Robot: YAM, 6 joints.
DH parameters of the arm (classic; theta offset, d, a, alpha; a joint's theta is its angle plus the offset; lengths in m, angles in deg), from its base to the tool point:
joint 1: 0 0.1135 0.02 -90
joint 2: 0 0 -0.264 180
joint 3: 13.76 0 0.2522 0
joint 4: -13.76 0 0.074 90
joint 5: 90 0 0 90
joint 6: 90 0.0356 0 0
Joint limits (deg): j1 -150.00..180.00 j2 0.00..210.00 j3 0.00..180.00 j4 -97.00..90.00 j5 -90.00..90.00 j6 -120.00..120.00
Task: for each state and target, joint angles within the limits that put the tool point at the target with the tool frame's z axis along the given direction. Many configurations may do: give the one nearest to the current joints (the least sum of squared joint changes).
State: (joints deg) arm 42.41 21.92 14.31 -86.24 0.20 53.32
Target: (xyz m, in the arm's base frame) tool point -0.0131 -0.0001 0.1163 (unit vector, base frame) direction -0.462 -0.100 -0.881
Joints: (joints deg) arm 45.93 26.25 9.08 -96.88 -15.21 53.32
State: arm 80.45 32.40 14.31 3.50 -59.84 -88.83
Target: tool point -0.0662 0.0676 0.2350 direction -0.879 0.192 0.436
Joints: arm 119.87 8.57 0.12 44.26 -41.81 -88.83
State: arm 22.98 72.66 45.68 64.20 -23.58 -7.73
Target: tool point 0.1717 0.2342 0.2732 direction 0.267 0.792 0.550
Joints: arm 51.79 88.21 33.26 89.89 -16.26 -7.73
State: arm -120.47 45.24 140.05 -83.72 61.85 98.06
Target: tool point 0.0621 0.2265 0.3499 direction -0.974 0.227 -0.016
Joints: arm -113.89 0.13 92.16 -96.92 79.19 98.06
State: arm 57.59 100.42 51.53 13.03 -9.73 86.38
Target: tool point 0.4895 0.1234 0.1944 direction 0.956 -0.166 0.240
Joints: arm 15.85 131.64 82.91 64.08 24.90 86.38
